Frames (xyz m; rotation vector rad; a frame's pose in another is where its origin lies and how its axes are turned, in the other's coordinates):
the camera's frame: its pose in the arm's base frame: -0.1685 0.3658 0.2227 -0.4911 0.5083 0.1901
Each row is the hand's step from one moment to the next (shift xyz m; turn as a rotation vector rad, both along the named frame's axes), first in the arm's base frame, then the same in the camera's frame.
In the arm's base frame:
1: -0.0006 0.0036 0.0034 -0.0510 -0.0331 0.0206
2: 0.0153 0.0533 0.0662 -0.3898 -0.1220 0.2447
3: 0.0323 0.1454 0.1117 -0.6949 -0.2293 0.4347
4: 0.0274 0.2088 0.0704 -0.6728 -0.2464 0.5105
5: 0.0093 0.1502 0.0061 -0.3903 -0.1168 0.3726
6: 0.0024 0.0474 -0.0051 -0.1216 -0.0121 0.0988
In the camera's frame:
1: -0.0021 0.0019 0.0041 -0.0561 -0.0221 -0.0221
2: -0.0176 0.0151 0.0832 -0.4660 -0.0901 -0.0376
3: -0.0212 0.0717 0.1705 -0.8307 -0.1702 -0.0740
4: -0.0009 0.1448 0.1684 -0.8512 -0.2220 -0.0155
5: 0.0130 0.1251 0.0828 -0.5312 -0.1369 0.0621
6: 0.0072 0.0425 0.0206 -0.1554 -0.0146 0.0182

